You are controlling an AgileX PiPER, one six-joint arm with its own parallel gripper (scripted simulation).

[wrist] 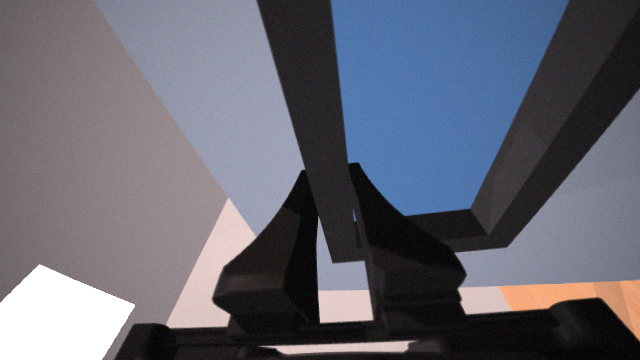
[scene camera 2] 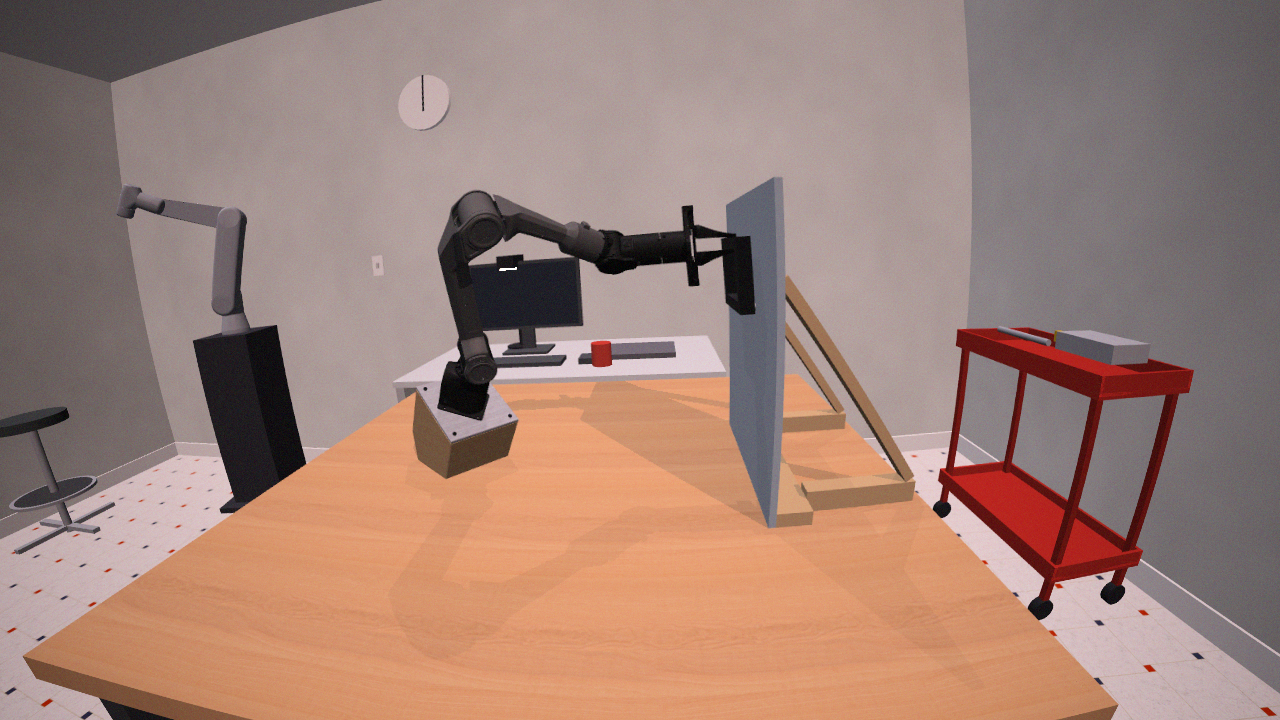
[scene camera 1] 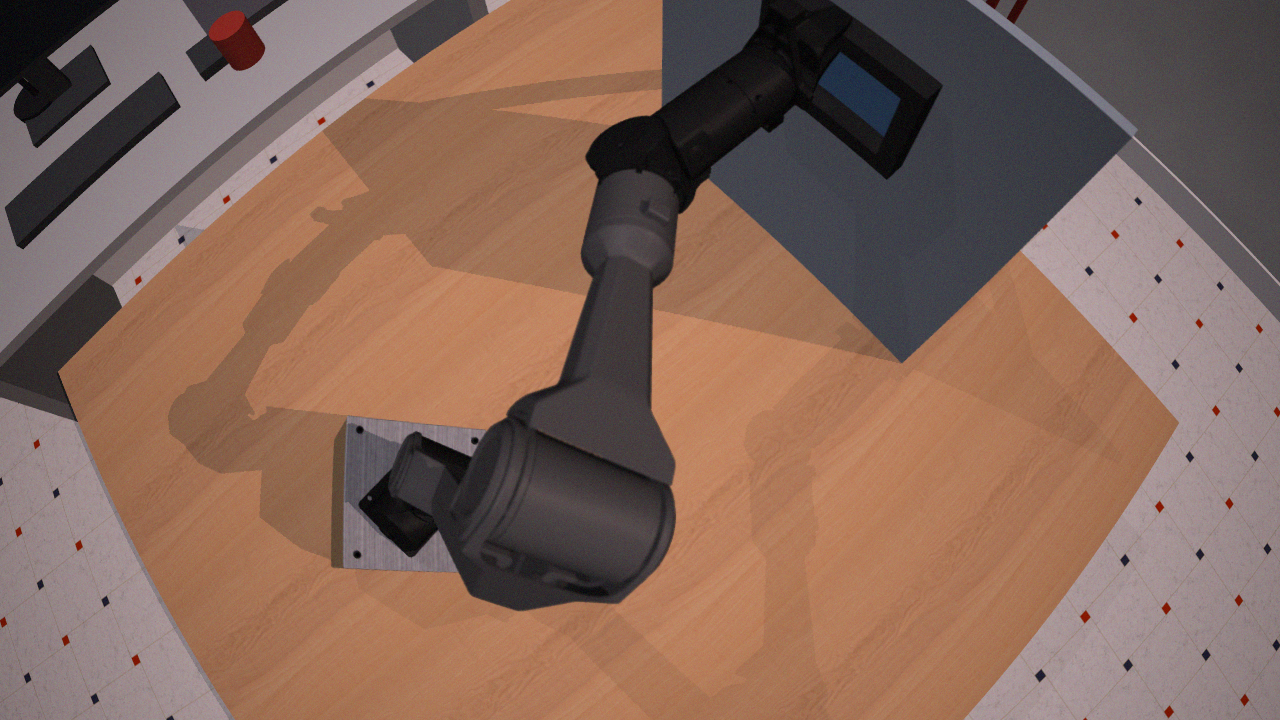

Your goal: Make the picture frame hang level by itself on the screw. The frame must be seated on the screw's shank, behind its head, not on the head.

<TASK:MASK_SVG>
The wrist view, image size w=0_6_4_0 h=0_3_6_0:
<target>my gripper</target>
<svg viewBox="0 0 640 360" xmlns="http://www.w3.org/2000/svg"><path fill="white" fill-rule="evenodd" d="M114 360L640 360L640 341L606 302L599 297L564 300L543 309L466 314L461 304L462 297L458 288L464 282L467 274L451 247L437 240L400 213L377 190L360 164L355 162L348 163L352 205L362 243L373 320L319 323L317 230L319 215L306 170L302 170L291 192L273 219L242 252L223 267L212 296L212 302L230 314L228 325L226 327L169 328L158 323L137 323L131 327ZM410 341L408 349L404 352L359 351L284 354L279 352L277 348L257 347Z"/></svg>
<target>picture frame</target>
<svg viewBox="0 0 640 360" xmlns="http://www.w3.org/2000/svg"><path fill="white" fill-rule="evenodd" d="M257 0L332 263L364 261L361 238L352 205L348 163L358 162L373 185L399 212L422 230L447 244L454 253L507 248L640 89L640 0Z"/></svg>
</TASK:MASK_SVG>
